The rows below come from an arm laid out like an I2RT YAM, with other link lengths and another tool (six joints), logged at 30 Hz.
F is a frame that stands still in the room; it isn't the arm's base.
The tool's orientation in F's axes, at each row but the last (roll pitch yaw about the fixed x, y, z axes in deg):
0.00 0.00 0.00
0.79 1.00 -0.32
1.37 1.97 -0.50
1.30 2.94 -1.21
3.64 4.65 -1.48
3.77 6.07 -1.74
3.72 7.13 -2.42
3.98 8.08 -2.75
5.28 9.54 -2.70
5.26 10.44 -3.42
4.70 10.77 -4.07
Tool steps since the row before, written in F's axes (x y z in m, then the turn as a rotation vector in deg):
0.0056 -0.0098 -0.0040 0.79 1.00 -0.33
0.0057 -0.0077 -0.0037 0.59 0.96 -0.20
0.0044 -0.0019 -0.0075 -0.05 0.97 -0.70
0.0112 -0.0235 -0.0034 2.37 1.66 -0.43
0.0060 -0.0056 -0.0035 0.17 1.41 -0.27
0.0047 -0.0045 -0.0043 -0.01 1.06 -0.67
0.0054 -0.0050 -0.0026 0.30 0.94 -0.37
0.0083 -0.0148 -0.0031 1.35 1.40 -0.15
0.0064 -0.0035 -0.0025 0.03 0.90 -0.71
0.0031 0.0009 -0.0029 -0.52 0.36 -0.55
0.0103 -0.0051 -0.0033 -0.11 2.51 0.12
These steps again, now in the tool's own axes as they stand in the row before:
0.0056 -0.0098 -0.0040 0.79 1.00 -0.33
0.0058 -0.0077 -0.0035 0.59 0.96 -0.20
0.0047 -0.0020 -0.0073 -0.03 0.95 -0.72
0.0119 -0.0233 -0.0023 2.35 1.70 -0.35
0.0064 -0.0056 -0.0026 0.15 1.39 -0.35
0.0053 -0.0046 -0.0035 0.03 1.01 -0.74
0.0059 -0.0049 -0.0016 0.30 0.93 -0.40
0.0093 -0.0145 -0.0008 1.29 1.46 -0.07
0.0069 -0.0033 -0.0011 0.11 0.83 -0.78
0.0035 0.0009 -0.0024 -0.43 0.27 -0.67
0.0111 -0.0044 -0.0009 -0.31 2.49 -0.14

